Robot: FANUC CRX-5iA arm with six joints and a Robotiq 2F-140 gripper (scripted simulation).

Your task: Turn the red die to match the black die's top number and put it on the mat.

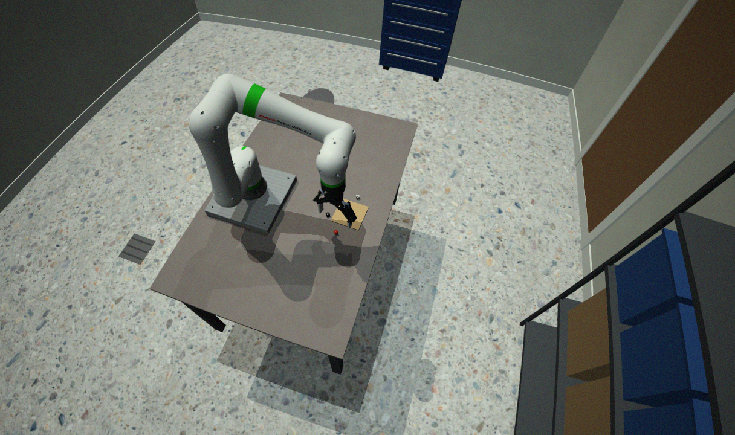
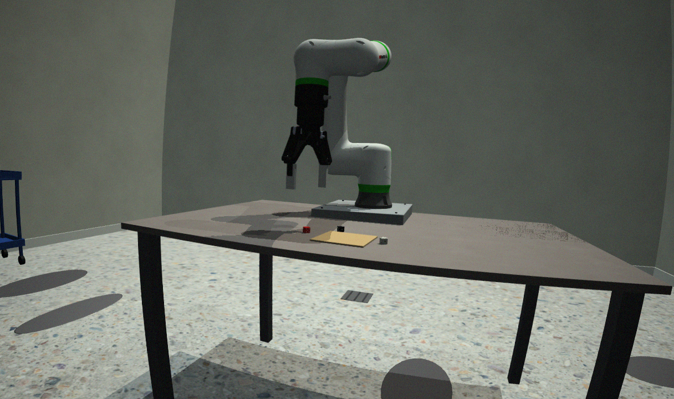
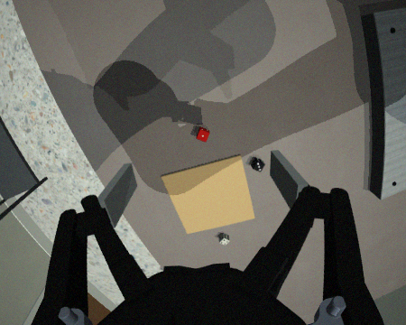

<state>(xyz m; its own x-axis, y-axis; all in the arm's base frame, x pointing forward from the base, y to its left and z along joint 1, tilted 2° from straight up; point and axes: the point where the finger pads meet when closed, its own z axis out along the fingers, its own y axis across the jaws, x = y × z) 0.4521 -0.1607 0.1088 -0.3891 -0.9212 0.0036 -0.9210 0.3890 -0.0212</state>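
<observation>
The red die lies 13 cm below my hand. The rest, counted from my hand: tan mat: 4 cm ahead, 12 cm to the left, 13 cm below; white die: 7 cm ahead, 22 cm to the left, 13 cm below; black die: 6 cm behind, 9 cm to the left, 13 cm below.
</observation>
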